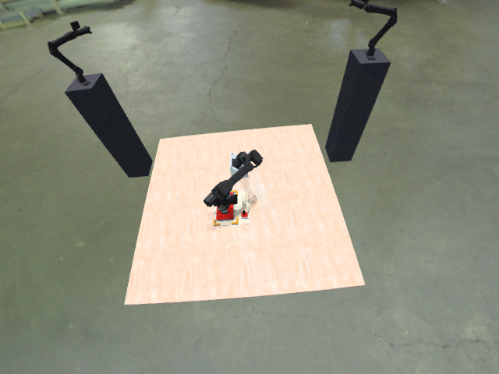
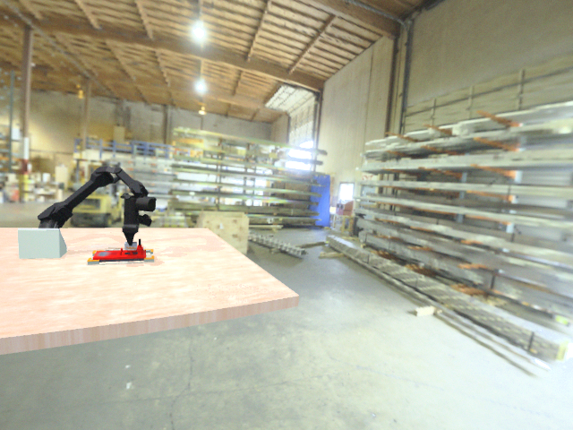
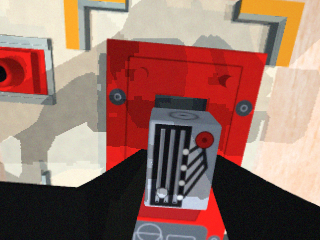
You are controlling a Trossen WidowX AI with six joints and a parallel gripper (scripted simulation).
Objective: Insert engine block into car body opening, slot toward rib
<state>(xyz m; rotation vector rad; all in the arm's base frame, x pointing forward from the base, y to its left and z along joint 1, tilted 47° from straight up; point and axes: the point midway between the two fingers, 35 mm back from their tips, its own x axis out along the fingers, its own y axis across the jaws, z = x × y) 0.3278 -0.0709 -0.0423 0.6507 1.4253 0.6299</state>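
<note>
Now: the grey engine block 10 mm below my gripper tip. Also, from my gripper tip: plate (50 mm below, 30 mm to the left, 20 mm behind).
</note>
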